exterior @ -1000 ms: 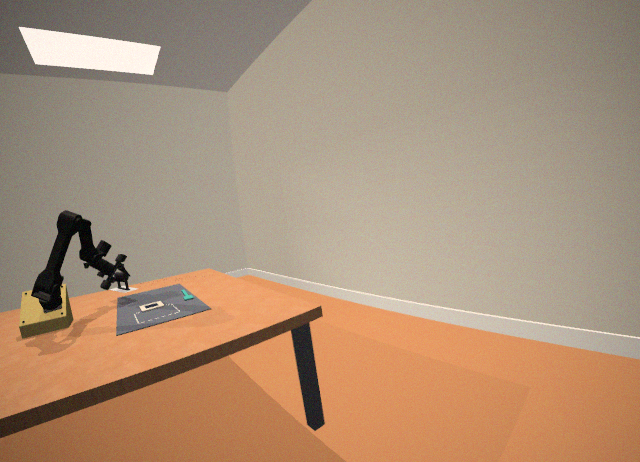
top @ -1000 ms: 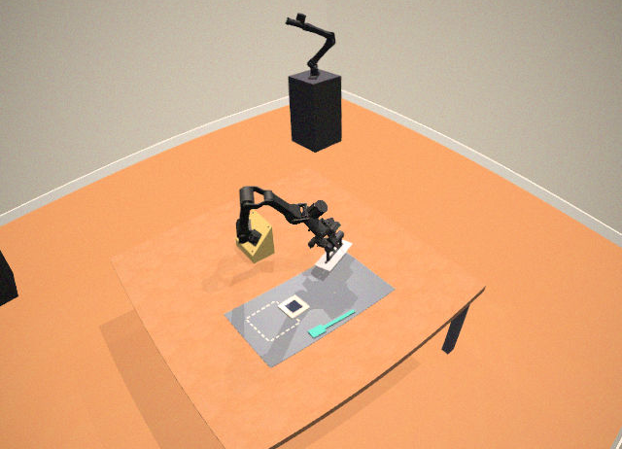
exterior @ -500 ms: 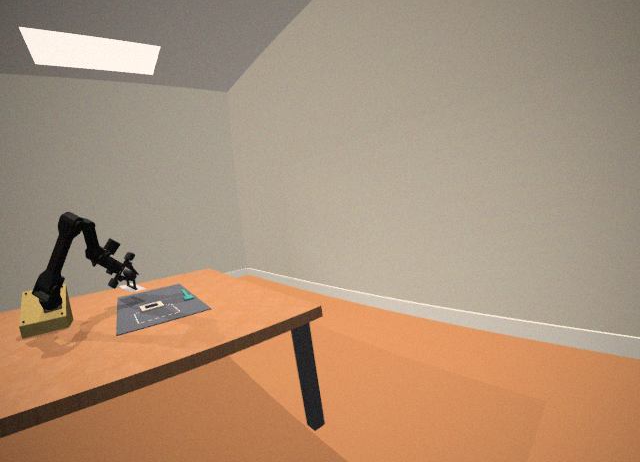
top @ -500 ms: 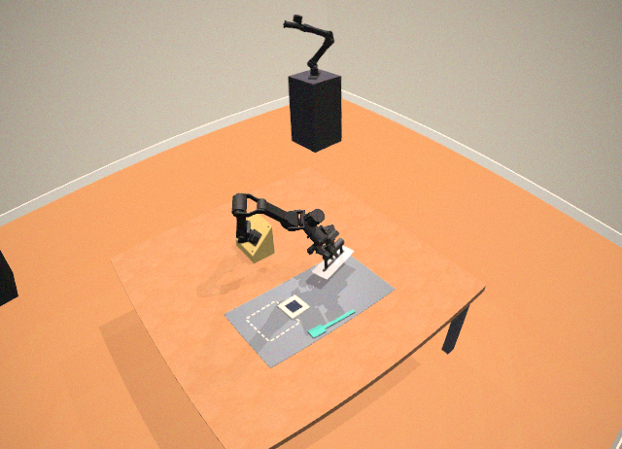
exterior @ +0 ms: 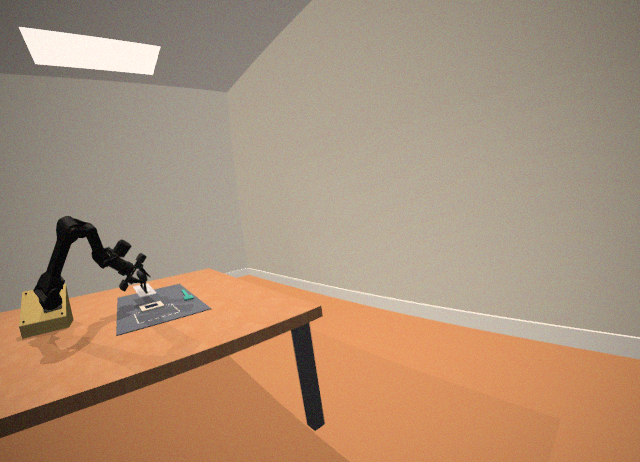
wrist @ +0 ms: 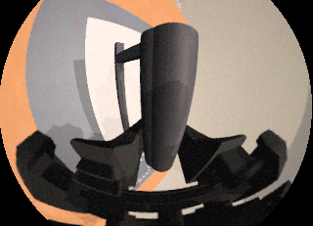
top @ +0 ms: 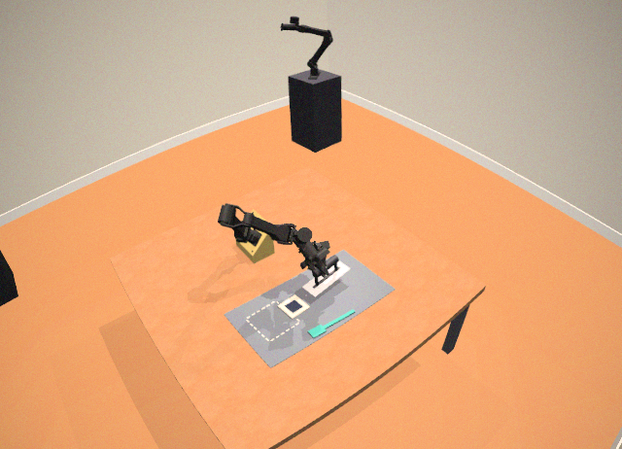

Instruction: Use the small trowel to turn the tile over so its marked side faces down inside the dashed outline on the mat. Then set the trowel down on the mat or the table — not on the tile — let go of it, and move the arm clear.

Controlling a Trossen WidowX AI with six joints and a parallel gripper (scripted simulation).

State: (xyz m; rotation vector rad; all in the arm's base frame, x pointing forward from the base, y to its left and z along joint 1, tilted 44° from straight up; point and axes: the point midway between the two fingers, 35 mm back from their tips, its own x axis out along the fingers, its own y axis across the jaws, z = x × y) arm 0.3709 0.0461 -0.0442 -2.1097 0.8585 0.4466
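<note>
Right now the grey mat is 90 mm to the right of my gripper tip and 120 mm below it. The rest, counted from my gripper tip: teal trowel: 140 mm ahead, 120 mm to the right, 90 mm below; cream tile: 30 mm behind, 160 mm to the right, 90 mm below.
</note>
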